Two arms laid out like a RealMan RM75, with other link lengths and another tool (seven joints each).
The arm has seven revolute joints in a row. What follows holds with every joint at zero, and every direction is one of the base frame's. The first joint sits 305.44 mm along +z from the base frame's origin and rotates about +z. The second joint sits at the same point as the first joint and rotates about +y. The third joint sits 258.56 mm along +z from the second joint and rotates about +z. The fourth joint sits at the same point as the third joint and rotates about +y. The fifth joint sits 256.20 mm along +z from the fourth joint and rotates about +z. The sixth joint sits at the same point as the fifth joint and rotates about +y. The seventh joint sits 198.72 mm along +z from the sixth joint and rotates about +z. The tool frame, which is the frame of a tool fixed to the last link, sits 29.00 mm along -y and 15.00 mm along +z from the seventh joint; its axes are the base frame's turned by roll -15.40, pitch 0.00 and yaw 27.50 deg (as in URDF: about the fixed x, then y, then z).
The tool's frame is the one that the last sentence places.
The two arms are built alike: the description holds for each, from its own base.
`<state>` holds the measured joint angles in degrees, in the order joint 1, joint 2, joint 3, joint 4, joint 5, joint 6, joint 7, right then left.
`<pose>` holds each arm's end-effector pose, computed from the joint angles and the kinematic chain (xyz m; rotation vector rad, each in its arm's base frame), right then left.
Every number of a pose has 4 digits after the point. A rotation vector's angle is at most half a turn.
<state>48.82 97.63 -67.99 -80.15 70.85 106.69 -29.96 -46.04 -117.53 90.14 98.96 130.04 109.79 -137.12</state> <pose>0.0564 0.4394 0.1511 2.6998 -1.3762 -0.1781 -0.0236 0.3457 0.0026 2.6492 -0.6944 -0.5783</pose>
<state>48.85 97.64 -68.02 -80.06 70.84 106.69 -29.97 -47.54 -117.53 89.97 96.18 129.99 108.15 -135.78</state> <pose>0.0566 0.4395 0.1508 2.6986 -1.3770 -0.1772 -0.0198 0.3534 -0.0031 2.6461 -0.7111 -0.5680</pose>
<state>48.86 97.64 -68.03 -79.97 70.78 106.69 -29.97 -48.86 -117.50 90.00 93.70 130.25 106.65 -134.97</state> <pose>0.0570 0.4397 0.1507 2.6978 -1.3794 -0.1763 -0.0177 0.3607 -0.0083 2.6473 -0.7166 -0.5675</pose>
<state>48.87 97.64 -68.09 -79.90 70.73 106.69 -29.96 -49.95 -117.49 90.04 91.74 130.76 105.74 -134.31</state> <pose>0.0574 0.4398 0.1504 2.6971 -1.3813 -0.1743 -0.0172 0.3665 -0.0120 2.6458 -0.7190 -0.5773</pose>
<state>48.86 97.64 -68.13 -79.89 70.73 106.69 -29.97 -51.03 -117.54 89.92 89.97 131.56 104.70 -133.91</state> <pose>0.0576 0.4397 0.1502 2.6968 -1.3814 -0.1732 -0.0161 0.3733 -0.0147 2.6536 -0.7183 -0.5885</pose>
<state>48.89 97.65 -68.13 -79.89 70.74 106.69 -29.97 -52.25 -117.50 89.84 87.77 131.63 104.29 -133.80</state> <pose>0.0573 0.4397 0.1501 2.6969 -1.3805 -0.1733 -0.0166 0.3774 -0.0183 2.6468 -0.7029 -0.5946</pose>
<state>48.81 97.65 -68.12 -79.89 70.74 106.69 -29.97 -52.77 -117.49 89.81 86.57 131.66 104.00 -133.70</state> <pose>0.0579 0.4397 0.1502 2.6960 -1.3824 -0.1737 -0.0176 0.3795 -0.0204 2.6439 -0.6927 -0.5964</pose>
